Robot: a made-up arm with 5 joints. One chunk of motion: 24 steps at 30 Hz.
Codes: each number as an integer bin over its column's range. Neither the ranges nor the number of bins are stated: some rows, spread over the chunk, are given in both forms.
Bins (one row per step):
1: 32 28 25 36 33 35
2: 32 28 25 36 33 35
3: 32 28 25 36 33 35
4: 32 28 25 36 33 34
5: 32 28 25 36 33 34
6: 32 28 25 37 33 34
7: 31 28 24 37 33 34
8: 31 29 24 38 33 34
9: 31 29 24 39 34 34
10: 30 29 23 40 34 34
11: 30 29 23 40 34 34
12: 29 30 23 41 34 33
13: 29 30 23 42 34 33
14: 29 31 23 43 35 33
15: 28 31 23 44 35 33
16: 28 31 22 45 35 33
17: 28 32 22 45 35 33
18: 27 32 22 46 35 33
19: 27 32 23 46 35 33
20: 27 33 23 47 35 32
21: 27 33 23 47 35 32
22: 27 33 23 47 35 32
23: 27 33 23 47 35 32
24: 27 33 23 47 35 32
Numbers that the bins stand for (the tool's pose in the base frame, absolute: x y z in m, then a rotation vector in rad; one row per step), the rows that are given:
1: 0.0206 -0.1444 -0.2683 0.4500 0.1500 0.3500
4: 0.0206 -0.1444 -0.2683 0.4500 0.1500 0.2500
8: -0.0206 -0.1032 -0.3095 0.6500 0.1500 0.2500
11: -0.0619 -0.1032 -0.3508 0.8500 0.2500 0.2500
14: -0.1032 -0.0206 -0.3508 1.1500 0.3500 0.1500
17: -0.1444 0.0206 -0.3921 1.3500 0.3500 0.1500
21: -0.1857 0.0619 -0.3508 1.5500 0.3500 0.0500
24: -0.1857 0.0619 -0.3508 1.5500 0.3500 0.0500
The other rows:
2: 0.0206 -0.1444 -0.2683 0.4500 0.1500 0.3500
3: 0.0206 -0.1444 -0.2683 0.4500 0.1500 0.3500
5: 0.0206 -0.1444 -0.2683 0.4500 0.1500 0.2500
6: 0.0206 -0.1444 -0.2683 0.5500 0.1500 0.2500
7: -0.0206 -0.1444 -0.3095 0.5500 0.1500 0.2500
9: -0.0206 -0.1032 -0.3095 0.7500 0.2500 0.2500
10: -0.0619 -0.1032 -0.3508 0.8500 0.2500 0.2500
12: -0.1032 -0.0619 -0.3508 0.9500 0.2500 0.1500
13: -0.1032 -0.0619 -0.3508 1.0500 0.2500 0.1500
15: -0.1444 -0.0206 -0.3508 1.2500 0.3500 0.1500
16: -0.1444 -0.0206 -0.3921 1.3500 0.3500 0.1500
18: -0.1857 0.0206 -0.3921 1.4500 0.3500 0.1500
19: -0.1857 0.0206 -0.3508 1.4500 0.3500 0.1500
20: -0.1857 0.0619 -0.3508 1.5500 0.3500 0.0500
22: -0.1857 0.0619 -0.3508 1.5500 0.3500 0.0500
23: -0.1857 0.0619 -0.3508 1.5500 0.3500 0.0500

